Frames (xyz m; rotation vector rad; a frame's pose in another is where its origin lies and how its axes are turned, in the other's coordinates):
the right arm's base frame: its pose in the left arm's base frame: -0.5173 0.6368 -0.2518 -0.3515 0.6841 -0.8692
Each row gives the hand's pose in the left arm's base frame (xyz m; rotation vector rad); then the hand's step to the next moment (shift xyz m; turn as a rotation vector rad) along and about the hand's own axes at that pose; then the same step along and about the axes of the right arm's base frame.
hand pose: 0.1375 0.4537 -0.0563 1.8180 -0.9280 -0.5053
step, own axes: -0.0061 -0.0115 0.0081 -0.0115 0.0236 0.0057
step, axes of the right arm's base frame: 0.0014 0.0062 -0.0139 -0.0168 -0.0210 0.0000
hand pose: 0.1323 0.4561 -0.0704 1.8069 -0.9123 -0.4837
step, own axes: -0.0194 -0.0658 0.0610 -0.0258 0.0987 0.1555
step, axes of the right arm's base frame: 0.0282 0.0242 -0.0839 -0.0068 -0.1623 -0.0906
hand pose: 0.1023 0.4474 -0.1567 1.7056 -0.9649 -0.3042
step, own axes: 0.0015 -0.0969 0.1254 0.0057 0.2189 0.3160
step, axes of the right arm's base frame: 0.1012 0.0029 -0.1219 0.0211 -0.3566 -0.1420
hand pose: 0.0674 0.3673 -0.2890 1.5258 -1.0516 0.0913
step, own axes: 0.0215 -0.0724 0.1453 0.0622 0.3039 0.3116
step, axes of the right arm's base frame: 0.1397 -0.0483 -0.0705 -0.0148 -0.4316 -0.0826
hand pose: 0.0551 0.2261 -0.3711 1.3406 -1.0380 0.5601
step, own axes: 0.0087 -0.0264 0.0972 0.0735 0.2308 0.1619
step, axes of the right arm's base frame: 0.0849 -0.0532 -0.0133 -0.0599 -0.2846 -0.0176
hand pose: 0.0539 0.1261 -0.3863 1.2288 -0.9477 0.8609
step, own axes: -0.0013 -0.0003 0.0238 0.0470 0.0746 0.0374
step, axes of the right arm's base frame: 0.0171 -0.0165 -0.0019 -0.0351 -0.0876 0.0165
